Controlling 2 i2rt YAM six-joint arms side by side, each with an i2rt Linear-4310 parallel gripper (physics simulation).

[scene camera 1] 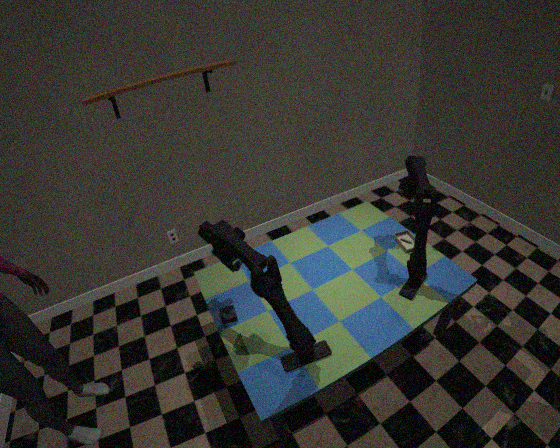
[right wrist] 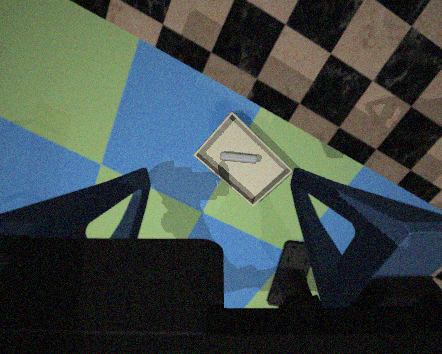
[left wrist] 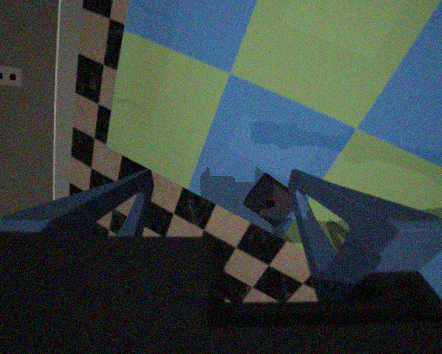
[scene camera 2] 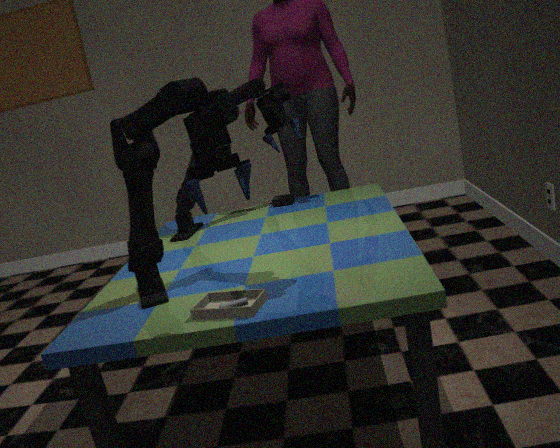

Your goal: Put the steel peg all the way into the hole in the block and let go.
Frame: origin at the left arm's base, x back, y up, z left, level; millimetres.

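Seen in the pictures: left gripper, between the fingertips: (scene camera 1: 230, 263) (left wrist: 221, 176) (scene camera 2: 290, 145); right gripper, between the fingertips: (scene camera 1: 410, 199) (right wrist: 220, 176) (scene camera 2: 227, 206); left arm's base, origin of its link: (scene camera 1: 306, 356) (scene camera 2: 187, 233); right arm's base, origin of its link: (scene camera 1: 413, 284) (right wrist: 289, 274) (scene camera 2: 152, 294).
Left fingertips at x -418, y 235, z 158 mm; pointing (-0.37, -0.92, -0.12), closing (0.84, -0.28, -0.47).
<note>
Pixels of each thing's top centre, then the offset from my left fingertips to it. Level surfaces: height alone.
- steel peg, centre of its top: (right wrist: 239, 158) (scene camera 2: 232, 301) dz -949, dx +31, dy -216 mm
- dark square block, centre of its top: (left wrist: 270, 203) (scene camera 2: 282, 196) (scene camera 1: 227, 312) dz +83, dx +86, dy -204 mm
- green table, height of its surface: dy -235 mm
The steel peg (right wrist: 240, 157) (scene camera 2: 233, 302) lies on its side in a shallow, light-coloured tray (right wrist: 272, 188) (scene camera 2: 220, 315). The dark square block (left wrist: 267, 197) (scene camera 1: 228, 313) (scene camera 2: 283, 200) sits near the table edge, its round hole facing up and empty. My left gripper (left wrist: 221, 176) (scene camera 2: 288, 143) is open and empty, high above the table; in the left wrist view the block shows beside its right fingertip. My right gripper (right wrist: 220, 176) (scene camera 2: 226, 205) is open and empty, well above the table; in its wrist view the tray and peg show between and beyond the fingertips.
The checkered blue and green table (scene camera 1: 345, 292) (scene camera 2: 295, 265) carries both arm bases, the left one (scene camera 1: 306, 355) and the right one (scene camera 1: 413, 290). The right arm's base is close to the tray. A person (scene camera 2: 300, 55) stands behind the table in scene camera 2.
</note>
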